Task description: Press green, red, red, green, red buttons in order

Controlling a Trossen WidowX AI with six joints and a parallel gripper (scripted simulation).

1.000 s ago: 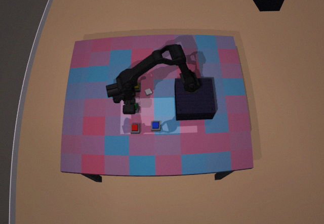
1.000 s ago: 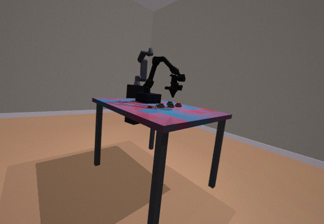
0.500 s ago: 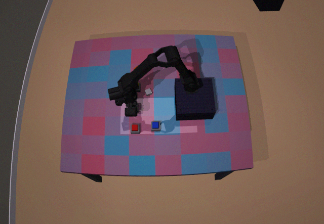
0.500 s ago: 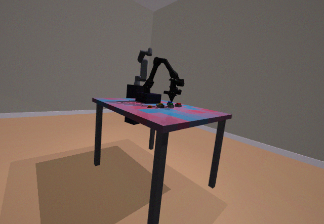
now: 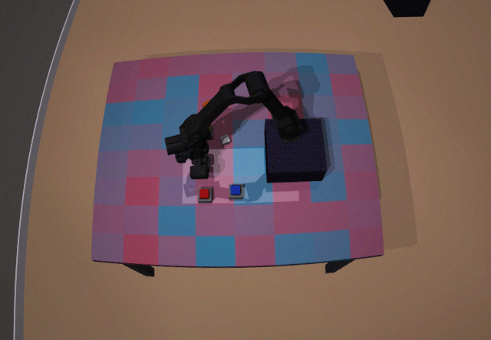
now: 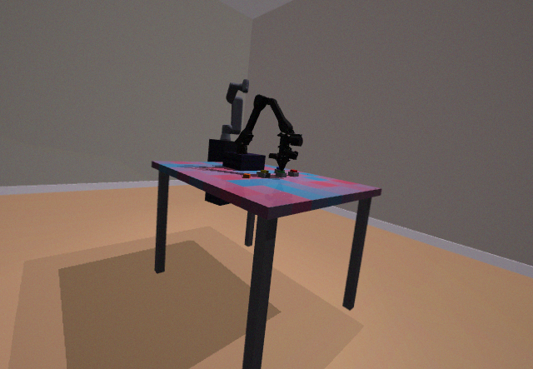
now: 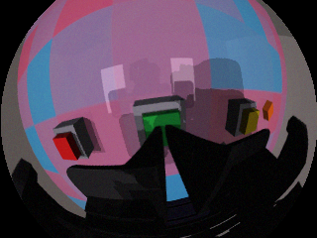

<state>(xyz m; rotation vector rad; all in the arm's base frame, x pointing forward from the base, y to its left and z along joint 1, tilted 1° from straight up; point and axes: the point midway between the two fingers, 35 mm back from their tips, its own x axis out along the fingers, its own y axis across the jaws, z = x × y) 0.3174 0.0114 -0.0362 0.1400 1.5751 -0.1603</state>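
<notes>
My gripper tip is 10 mm above the green button. Round my gripper tip: white block: 100 mm behind, 80 mm to the right, 20 mm below; then yellow button: 40 mm behind, 120 mm to the right; then red button: 10 mm ahead, 120 mm to the left.
</notes>
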